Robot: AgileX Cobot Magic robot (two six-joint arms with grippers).
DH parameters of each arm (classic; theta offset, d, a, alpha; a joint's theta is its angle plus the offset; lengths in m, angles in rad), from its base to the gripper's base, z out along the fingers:
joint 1: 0 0.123 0 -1.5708
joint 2: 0.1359 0 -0.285 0
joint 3: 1.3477 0 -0.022 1.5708
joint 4: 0 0.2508 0 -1.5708
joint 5: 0 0 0.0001 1.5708
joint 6: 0 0.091 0 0
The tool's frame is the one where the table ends.
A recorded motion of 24 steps. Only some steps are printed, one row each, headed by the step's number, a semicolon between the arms.
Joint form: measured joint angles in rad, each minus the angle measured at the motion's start. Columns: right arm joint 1, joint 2, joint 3, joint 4, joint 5, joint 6; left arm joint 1, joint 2, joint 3, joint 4, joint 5, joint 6.
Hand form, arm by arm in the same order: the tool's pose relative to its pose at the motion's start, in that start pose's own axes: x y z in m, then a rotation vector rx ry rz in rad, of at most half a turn. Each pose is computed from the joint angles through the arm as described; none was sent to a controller.
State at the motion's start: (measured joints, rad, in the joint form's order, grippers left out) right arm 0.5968 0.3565 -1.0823 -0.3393 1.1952 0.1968; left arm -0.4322 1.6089 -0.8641 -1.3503 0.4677 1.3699
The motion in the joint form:
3: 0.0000 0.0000 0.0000 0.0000 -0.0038 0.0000; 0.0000 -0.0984 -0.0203 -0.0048 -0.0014 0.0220
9: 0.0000 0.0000 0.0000 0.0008 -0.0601 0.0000; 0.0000 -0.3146 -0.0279 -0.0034 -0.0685 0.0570
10: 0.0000 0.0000 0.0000 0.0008 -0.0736 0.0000; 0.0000 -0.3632 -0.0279 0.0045 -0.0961 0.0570
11: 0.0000 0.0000 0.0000 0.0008 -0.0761 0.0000; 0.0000 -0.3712 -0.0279 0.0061 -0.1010 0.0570
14: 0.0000 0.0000 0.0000 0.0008 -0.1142 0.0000; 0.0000 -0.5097 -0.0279 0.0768 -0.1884 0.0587
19: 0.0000 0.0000 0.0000 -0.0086 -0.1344 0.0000; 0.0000 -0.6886 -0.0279 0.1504 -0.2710 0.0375
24: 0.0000 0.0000 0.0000 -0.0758 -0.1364 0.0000; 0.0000 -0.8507 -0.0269 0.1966 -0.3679 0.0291
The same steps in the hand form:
3: -0.0003 0.0001 0.0000 -0.0007 -0.0037 0.0000; -0.0226 -0.0124 -0.0275 -0.0067 -0.1089 0.0699
9: -0.0053 0.0011 -0.0002 -0.0125 -0.0588 0.0003; -0.0506 -0.0365 -0.0915 -0.0878 -0.3251 0.1939
10: -0.0065 0.0014 -0.0002 -0.0151 -0.0720 0.0003; -0.0545 -0.0411 -0.1065 -0.1192 -0.3732 0.2159
11: -0.0068 0.0014 -0.0003 -0.0156 -0.0745 0.0003; -0.0551 -0.0418 -0.1090 -0.1248 -0.3812 0.2196
14: -0.0102 0.0021 -0.0006 -0.0230 -0.1119 0.0003; -0.0610 -0.0544 -0.1531 -0.2391 -0.5072 0.3175
19: -0.0121 0.0017 -0.0008 -0.0187 -0.1333 -0.0037; -0.0595 -0.0746 -0.2109 -0.3515 -0.6819 0.3982
24: -0.0134 -0.0035 -0.0010 0.0405 -0.1471 -0.0326; -0.0495 -0.0922 -0.2646 -0.4692 -0.8630 0.4426

